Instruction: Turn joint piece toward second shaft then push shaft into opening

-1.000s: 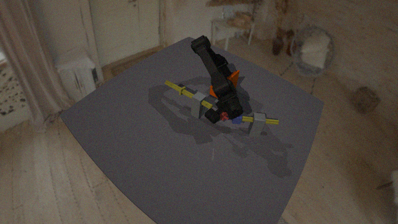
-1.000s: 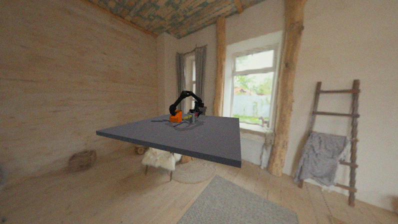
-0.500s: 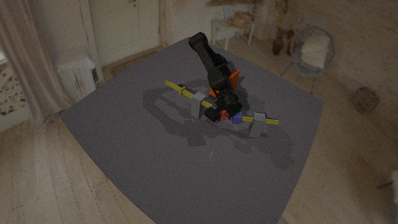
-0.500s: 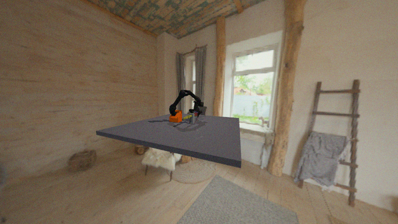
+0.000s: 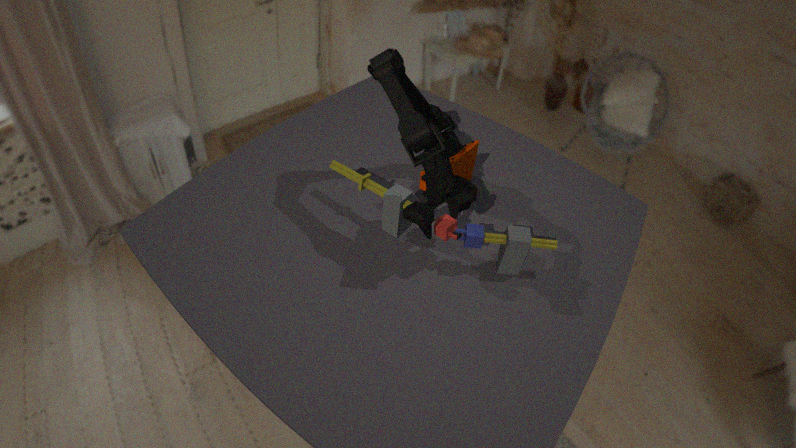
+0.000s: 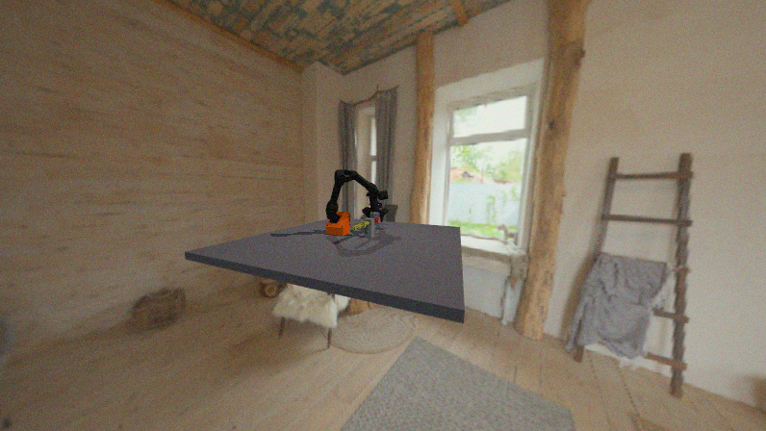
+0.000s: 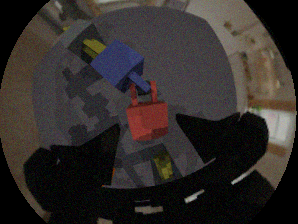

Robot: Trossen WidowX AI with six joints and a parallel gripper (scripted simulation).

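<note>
My gripper tip is now 10 mm to the right of the red joint piece and 10 mm below it.
</note>
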